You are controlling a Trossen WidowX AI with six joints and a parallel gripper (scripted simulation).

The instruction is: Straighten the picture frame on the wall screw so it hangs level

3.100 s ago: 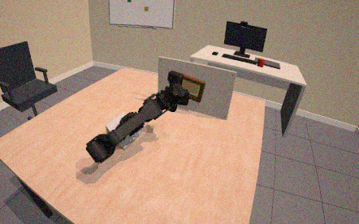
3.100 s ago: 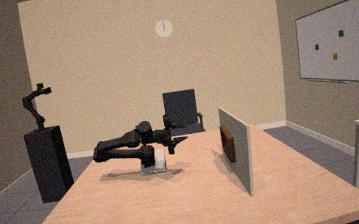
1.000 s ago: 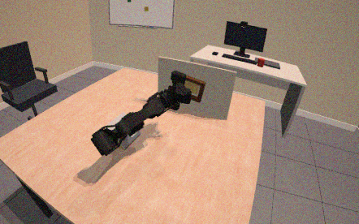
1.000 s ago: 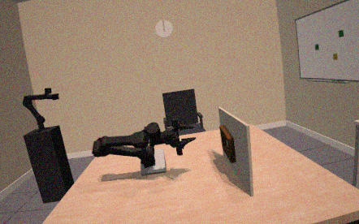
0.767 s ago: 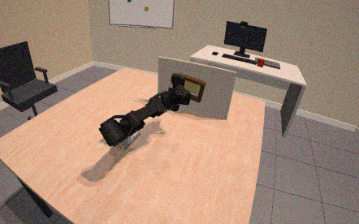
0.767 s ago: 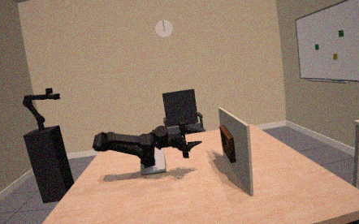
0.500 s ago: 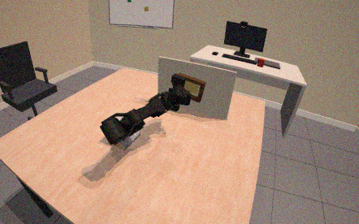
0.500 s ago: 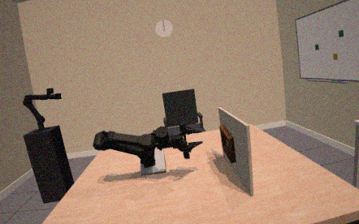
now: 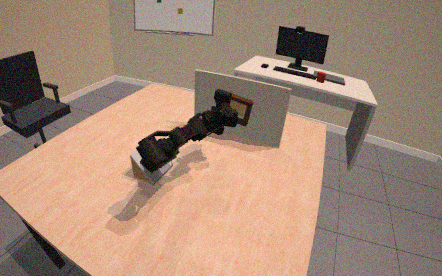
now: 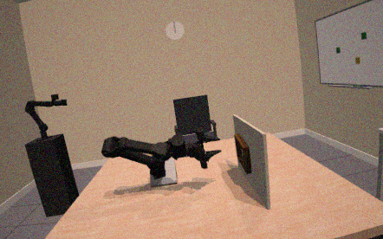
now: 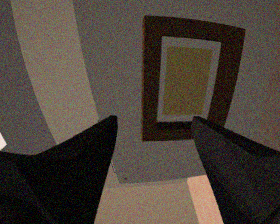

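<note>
Now: gripper tip 110 mm short of the picture frame, 10 mm to the left of it and 60 mm above it. From my gripper tip the other things lie so: wall panel (110 mm ahead, 20 mm to the right, 60 mm below).
</note>
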